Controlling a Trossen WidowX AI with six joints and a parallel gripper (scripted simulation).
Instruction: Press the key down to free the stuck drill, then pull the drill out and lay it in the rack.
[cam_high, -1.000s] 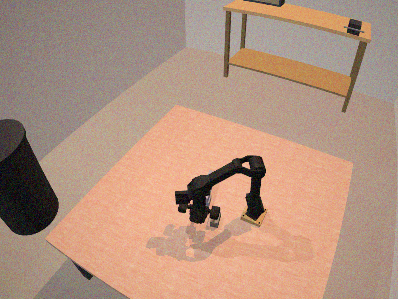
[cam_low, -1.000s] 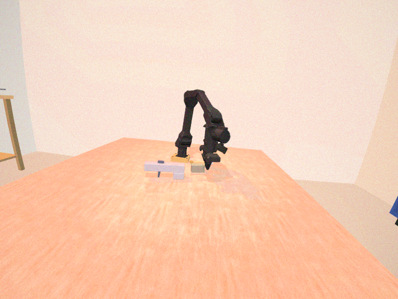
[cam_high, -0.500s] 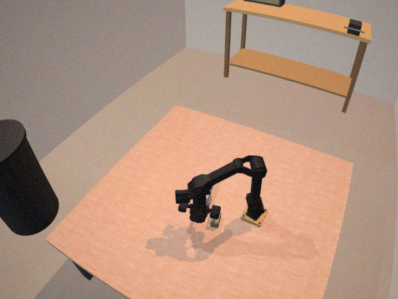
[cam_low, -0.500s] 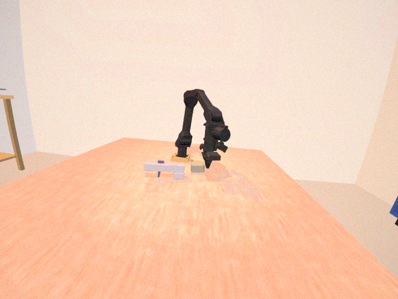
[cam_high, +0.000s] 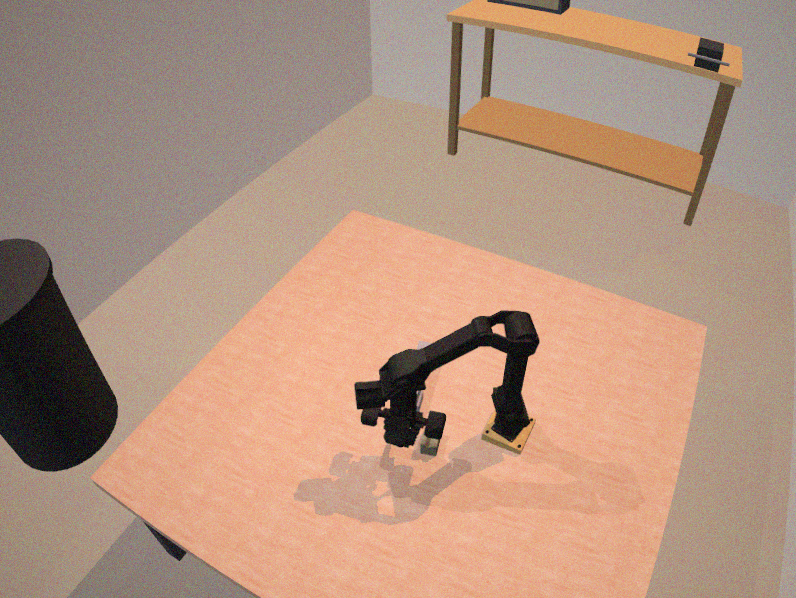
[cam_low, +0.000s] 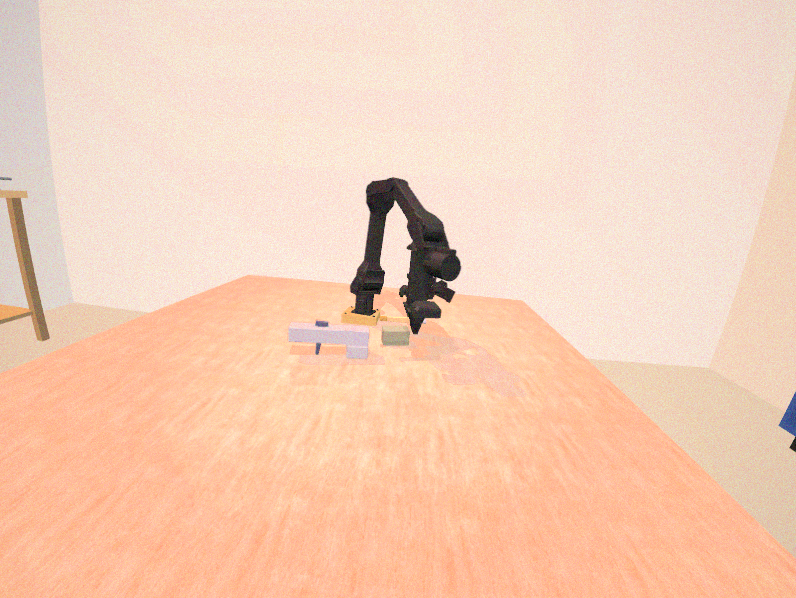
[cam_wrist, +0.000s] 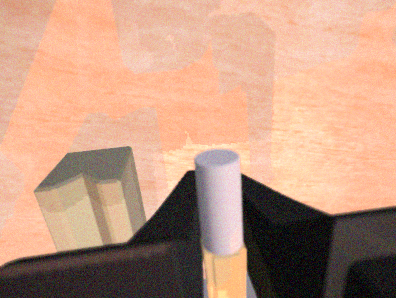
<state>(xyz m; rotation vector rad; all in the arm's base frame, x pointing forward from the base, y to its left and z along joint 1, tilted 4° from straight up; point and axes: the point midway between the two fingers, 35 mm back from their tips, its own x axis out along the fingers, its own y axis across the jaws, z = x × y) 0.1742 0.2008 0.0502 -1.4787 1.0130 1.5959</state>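
The drill is 4 cm above my gripper tip, 3 cm to the right of it and 2 cm ahead of it. Round my gripper tip: olive rack: 6 cm to the right, 4 cm behind, 3 cm below; blue key: 20 cm to the right, 11 cm ahead.
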